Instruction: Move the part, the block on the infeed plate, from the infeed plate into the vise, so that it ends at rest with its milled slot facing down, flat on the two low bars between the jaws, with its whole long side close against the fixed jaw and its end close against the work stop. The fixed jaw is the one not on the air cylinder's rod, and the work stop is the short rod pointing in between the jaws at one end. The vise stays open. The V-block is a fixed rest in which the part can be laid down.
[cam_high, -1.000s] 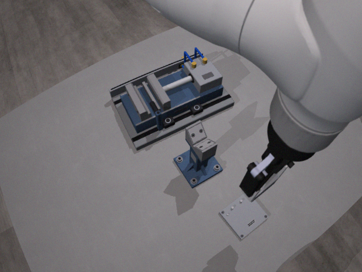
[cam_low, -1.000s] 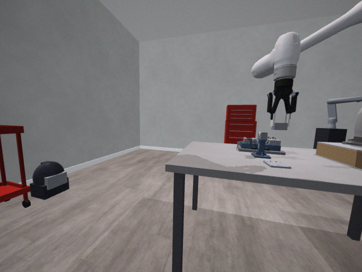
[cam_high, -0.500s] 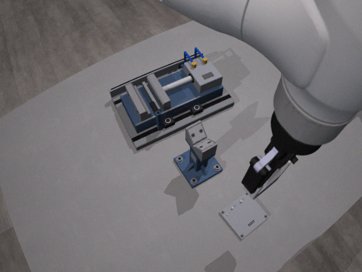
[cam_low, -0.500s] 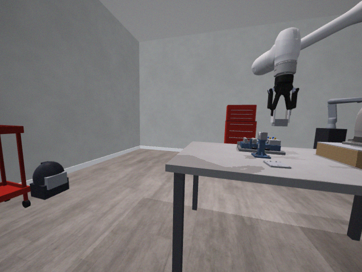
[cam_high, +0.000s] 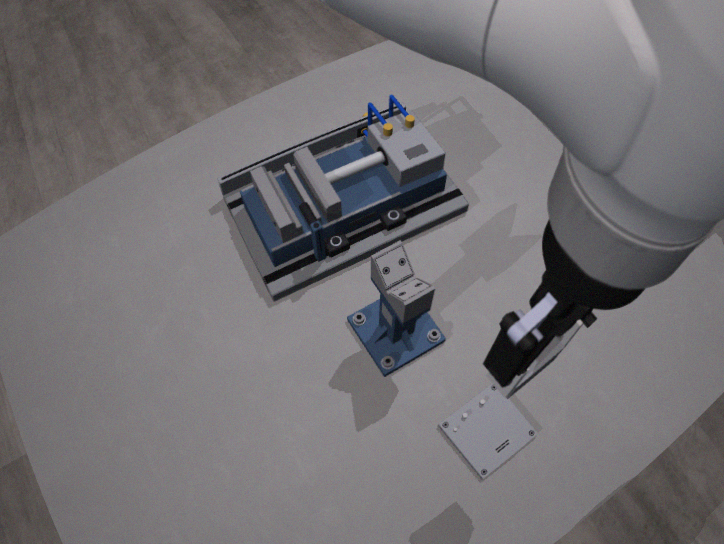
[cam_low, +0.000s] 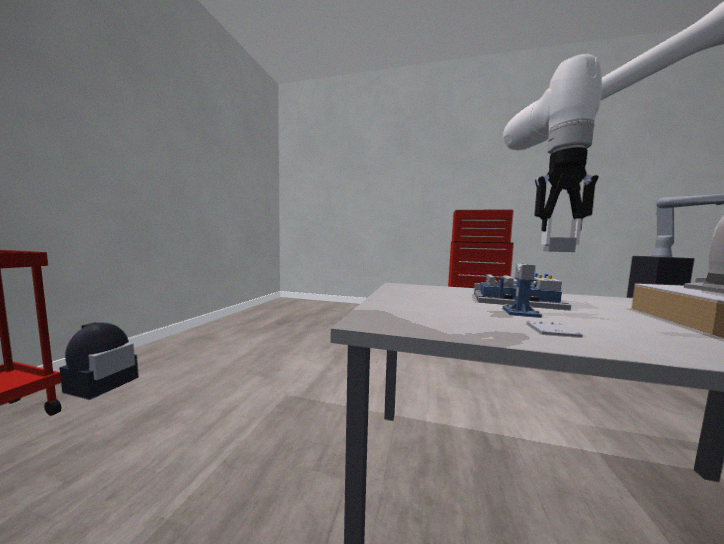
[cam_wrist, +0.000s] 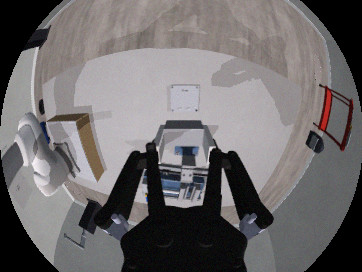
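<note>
The part is 30 mm below my hand and 10 mm to the right of it. Round my hand: infeed plate (250 mm below, 10 mm to the left); then work stop (320 mm to the right, 160 mm below, 20 mm ahead); then blue post (300 mm to the right, 200 mm below, 20 mm ahead).
</note>
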